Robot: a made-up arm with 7 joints. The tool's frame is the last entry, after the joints.
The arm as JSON. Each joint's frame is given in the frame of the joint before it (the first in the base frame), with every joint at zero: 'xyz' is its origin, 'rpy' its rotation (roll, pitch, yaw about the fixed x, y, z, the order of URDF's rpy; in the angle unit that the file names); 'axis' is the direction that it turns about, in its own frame. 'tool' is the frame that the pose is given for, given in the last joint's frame.
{
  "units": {
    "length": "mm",
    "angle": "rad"
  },
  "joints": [
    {
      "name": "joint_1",
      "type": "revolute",
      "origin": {
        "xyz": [
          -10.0,
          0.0,
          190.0
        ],
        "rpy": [
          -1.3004,
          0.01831,
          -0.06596
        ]
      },
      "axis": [
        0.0,
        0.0,
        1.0
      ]
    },
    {
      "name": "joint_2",
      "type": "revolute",
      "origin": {
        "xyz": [
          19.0,
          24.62,
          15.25
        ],
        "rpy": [
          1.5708,
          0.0,
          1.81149
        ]
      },
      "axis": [
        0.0,
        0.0,
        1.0
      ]
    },
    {
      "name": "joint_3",
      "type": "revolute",
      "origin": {
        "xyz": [
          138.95,
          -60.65,
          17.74
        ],
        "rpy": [
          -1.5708,
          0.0,
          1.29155
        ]
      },
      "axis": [
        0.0,
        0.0,
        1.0
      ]
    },
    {
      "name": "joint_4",
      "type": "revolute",
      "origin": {
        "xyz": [
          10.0,
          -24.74,
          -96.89
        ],
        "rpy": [
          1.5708,
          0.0,
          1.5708
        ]
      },
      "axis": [
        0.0,
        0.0,
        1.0
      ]
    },
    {
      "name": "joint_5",
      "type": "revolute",
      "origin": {
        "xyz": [
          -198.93,
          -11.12,
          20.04
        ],
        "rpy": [
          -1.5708,
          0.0,
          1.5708
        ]
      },
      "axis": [
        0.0,
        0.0,
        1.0
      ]
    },
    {
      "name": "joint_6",
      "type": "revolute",
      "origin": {
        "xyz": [
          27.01,
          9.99,
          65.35
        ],
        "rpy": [
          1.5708,
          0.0,
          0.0
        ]
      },
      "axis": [
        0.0,
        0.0,
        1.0
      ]
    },
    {
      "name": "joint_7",
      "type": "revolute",
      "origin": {
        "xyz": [
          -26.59,
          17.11,
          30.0
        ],
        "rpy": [
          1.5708,
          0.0,
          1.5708
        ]
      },
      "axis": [
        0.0,
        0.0,
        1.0
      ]
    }
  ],
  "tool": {
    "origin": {
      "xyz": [
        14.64,
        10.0,
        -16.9
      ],
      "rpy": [
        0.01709,
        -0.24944,
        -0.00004
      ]
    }
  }
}
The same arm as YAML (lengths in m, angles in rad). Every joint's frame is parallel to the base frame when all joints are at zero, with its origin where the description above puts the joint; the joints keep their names.
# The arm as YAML. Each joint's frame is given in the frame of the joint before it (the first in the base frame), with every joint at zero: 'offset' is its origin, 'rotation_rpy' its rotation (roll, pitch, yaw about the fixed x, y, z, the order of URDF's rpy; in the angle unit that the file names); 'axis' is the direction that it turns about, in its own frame. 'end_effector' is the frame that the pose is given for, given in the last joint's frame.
length_unit: m
angle_unit: rad
chain:
  - id: joint_1
    offset: [-0.01, 0.0, 0.19]
    rotation_rpy: [0.0, 0.0, 0.0]
    axis: [0.068403, 0.961235, 0.26711]
  - id: joint_2
    offset: [0.02, 0.02, -0.02]
    rotation_rpy: [0.0, 0.0, 0.0]
    axis: [0.968889, -0.0002, -0.247497]
  - id: joint_3
    offset: [-0.02, -0.02, -0.15]
    rotation_rpy: [0.0, 0.0, 0.0]
    axis: [0.247497, -0.0001, 0.968889]
  - id: joint_4
    offset: [0.0, 0.01, -0.1]
    rotation_rpy: [0.0, 0.0, 0.0]
    axis: [0.0002, 1.0, 0.0]
  - id: joint_5
    offset: [0.19, 0.02, -0.06]
    rotation_rpy: [0.0, 0.0, 0.0]
    axis: [0.968889, -0.0002, -0.247497]
  - id: joint_6
    offset: [0.07, -0.01, 0.01]
    rotation_rpy: [0.0, 0.0, 0.0]
    axis: [0.0002, 1.0, 0.0]
  - id: joint_7
    offset: [0.01, 0.03, -0.03]
    rotation_rpy: [0.0, 0.0, 0.0]
    axis: [0.247497, -0.0001, 0.968889]
end_effector:
  offset: [0.01, 0.01, -0.02]
  rotation_rpy: [0.0171, 0.0006, -0.0002]

